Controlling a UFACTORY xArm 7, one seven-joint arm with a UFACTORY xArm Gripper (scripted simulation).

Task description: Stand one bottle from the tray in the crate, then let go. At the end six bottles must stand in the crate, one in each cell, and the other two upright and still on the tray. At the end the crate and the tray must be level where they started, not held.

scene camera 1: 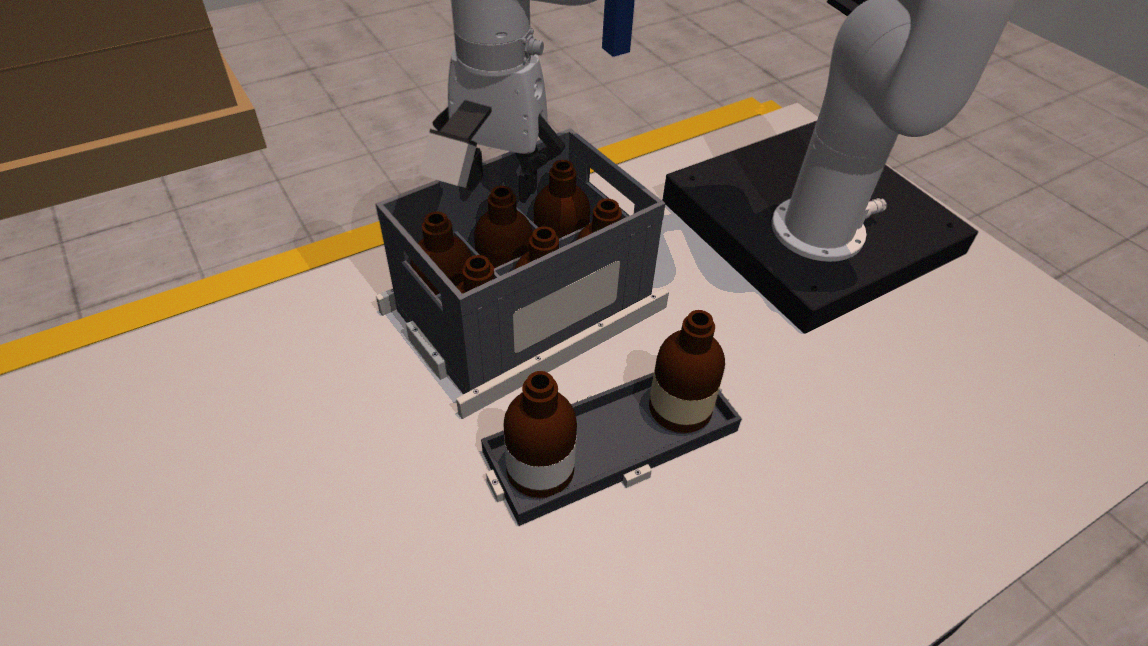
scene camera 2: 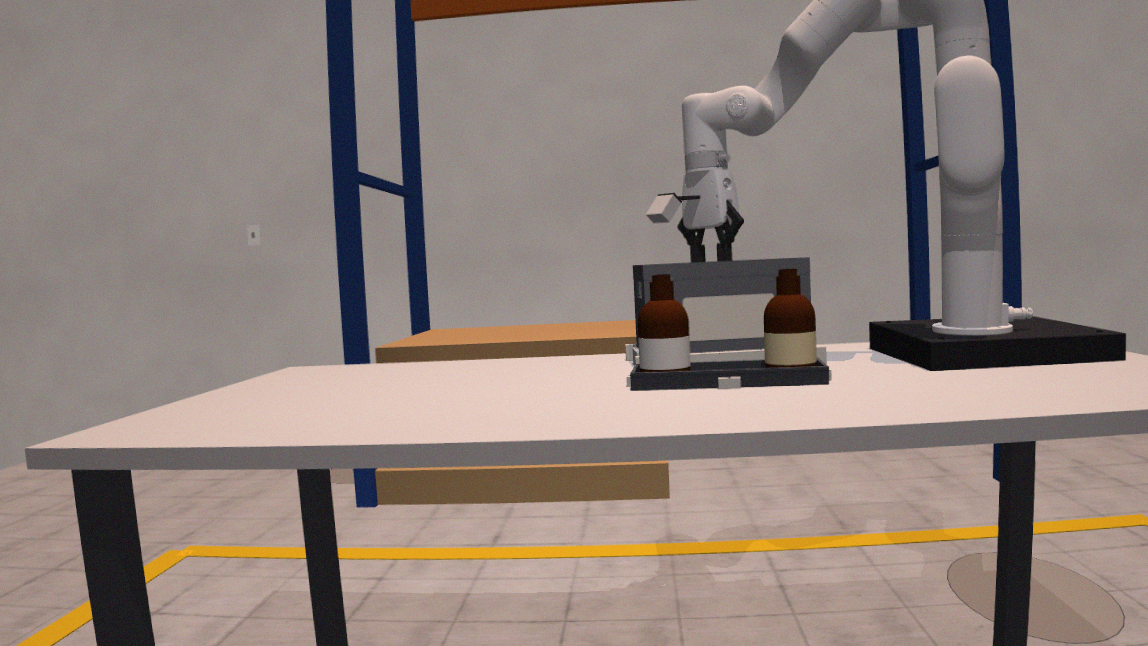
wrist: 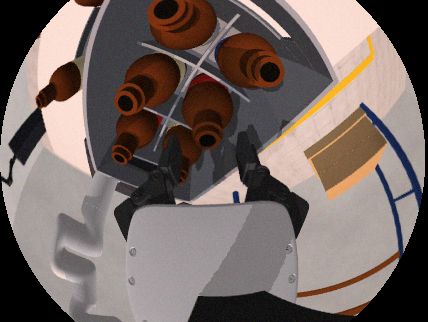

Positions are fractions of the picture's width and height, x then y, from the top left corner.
Labels:
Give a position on a bottle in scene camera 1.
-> At 0.53,0.33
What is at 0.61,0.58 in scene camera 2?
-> A tray.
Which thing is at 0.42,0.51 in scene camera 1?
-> A dark grey crate.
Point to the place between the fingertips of my gripper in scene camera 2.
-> At 0.62,0.41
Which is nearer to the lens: the bottle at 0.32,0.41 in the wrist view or the dark grey crate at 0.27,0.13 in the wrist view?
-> The dark grey crate.

